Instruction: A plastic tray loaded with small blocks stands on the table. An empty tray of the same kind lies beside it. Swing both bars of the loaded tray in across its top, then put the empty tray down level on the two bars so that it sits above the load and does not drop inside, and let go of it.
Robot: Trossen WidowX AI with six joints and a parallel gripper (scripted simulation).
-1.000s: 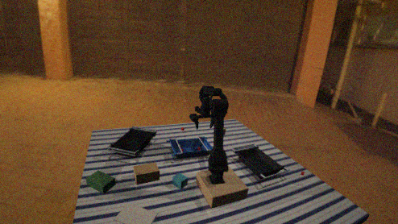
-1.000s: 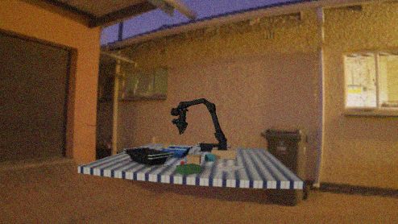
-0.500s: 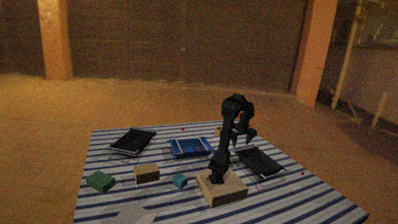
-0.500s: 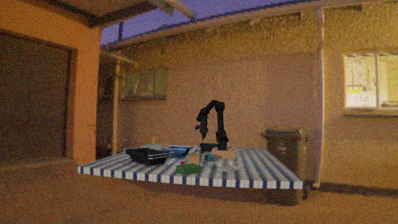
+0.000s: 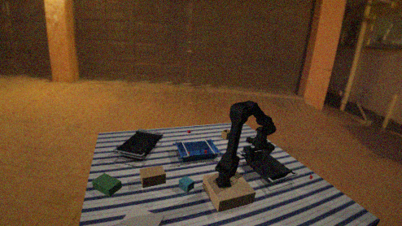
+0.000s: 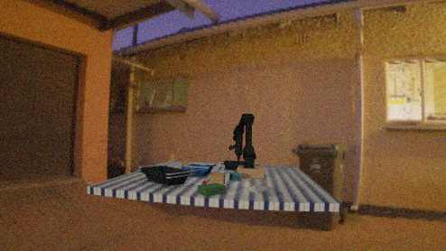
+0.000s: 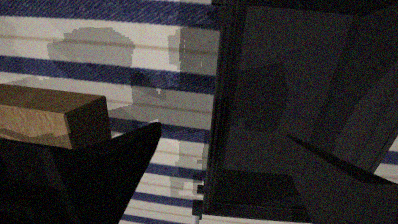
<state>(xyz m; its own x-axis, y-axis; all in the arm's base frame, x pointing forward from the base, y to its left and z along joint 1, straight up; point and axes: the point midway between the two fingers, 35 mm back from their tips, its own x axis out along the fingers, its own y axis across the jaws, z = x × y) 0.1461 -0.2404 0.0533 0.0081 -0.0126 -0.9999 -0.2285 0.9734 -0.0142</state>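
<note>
Now: gripper tip 80 mm to the left of the dark tray, 40 mm above it and 20 mm short of it. From my gripper tip the other things lie so: teal cube: 420 mm to the left, 90 mm behind, 60 mm below; tan block: 590 mm to the left, 50 mm below, 30 mm behind; tan box: 470 mm ahead, 70 mm below, 30 mm to the left.
</note>
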